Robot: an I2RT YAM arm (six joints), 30 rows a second.
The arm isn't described. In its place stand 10 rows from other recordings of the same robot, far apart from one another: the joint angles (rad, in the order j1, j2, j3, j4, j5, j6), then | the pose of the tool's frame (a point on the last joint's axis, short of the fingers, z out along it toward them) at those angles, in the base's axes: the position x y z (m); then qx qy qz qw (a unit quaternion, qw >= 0).
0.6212 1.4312 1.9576 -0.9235 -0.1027 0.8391 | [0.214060, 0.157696, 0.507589, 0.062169, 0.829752, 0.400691, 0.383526]
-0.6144 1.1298 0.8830 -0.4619 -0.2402 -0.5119 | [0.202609, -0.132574, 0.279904, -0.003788, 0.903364, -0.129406, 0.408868]
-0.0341 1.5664 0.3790 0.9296 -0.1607 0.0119 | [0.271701, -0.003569, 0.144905, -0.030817, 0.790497, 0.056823, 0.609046]
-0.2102 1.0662 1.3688 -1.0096 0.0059 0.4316 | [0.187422, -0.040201, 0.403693, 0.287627, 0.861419, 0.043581, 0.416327]
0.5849 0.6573 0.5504 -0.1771 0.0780 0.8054 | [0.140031, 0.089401, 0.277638, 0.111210, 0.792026, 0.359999, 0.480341]
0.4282 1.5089 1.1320 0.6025 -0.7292 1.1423 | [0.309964, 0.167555, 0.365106, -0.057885, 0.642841, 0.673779, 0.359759]
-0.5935 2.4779 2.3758 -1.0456 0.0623 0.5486 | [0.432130, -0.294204, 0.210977, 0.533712, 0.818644, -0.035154, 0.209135]
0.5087 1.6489 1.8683 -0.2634 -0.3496 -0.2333 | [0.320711, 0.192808, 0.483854, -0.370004, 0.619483, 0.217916, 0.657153]
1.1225 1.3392 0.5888 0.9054 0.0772 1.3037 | [0.127170, 0.258078, 0.264169, 0.087985, 0.644437, 0.702328, 0.289301]
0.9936 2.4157 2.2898 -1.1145 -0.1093 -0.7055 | [0.271509, 0.424075, 0.214035, -0.745585, 0.643613, 0.076893, 0.154767]
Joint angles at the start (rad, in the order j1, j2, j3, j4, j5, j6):
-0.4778, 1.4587, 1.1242, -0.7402, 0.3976, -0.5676
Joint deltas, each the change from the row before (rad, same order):
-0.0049, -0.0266, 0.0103, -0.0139, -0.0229, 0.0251
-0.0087, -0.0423, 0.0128, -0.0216, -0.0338, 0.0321
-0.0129, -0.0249, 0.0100, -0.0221, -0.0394, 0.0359
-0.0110, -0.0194, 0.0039, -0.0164, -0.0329, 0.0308
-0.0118, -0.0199, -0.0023, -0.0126, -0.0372, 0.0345
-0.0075, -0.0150, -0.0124, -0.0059, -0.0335, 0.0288
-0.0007, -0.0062, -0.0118, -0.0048, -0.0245, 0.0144
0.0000, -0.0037, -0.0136, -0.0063, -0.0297, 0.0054
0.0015, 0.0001, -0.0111, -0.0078, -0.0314, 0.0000
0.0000, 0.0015, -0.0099, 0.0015, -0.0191, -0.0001
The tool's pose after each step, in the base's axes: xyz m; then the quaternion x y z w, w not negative. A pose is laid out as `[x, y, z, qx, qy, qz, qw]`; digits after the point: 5 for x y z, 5 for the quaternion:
[0.24946, -0.14544, 0.26747, 0.01939, 0.95060, -0.28055, 0.13146]
[0.24228, -0.14317, 0.28106, 0.03726, 0.94853, -0.27225, 0.15745]
[0.23652, -0.14261, 0.28895, 0.05603, 0.94869, -0.25693, 0.17561]
[0.23162, -0.14203, 0.29385, 0.07180, 0.94874, -0.24301, 0.18891]
[0.22646, -0.14125, 0.29708, 0.08891, 0.94863, -0.22635, 0.20239]
[0.22250, -0.13988, 0.29633, 0.10139, 0.94942, -0.20943, 0.21087]
[0.22082, -0.13810, 0.29375, 0.10490, 0.95149, -0.19554, 0.21315]
[0.21947, -0.13609, 0.28993, 0.10310, 0.95494, -0.17906, 0.21306]
[0.21892, -0.13402, 0.28593, 0.09796, 0.95890, -0.16159, 0.21166]
[0.21892, -0.13324, 0.28256, 0.09536, 0.96089, -0.15135, 0.21141]

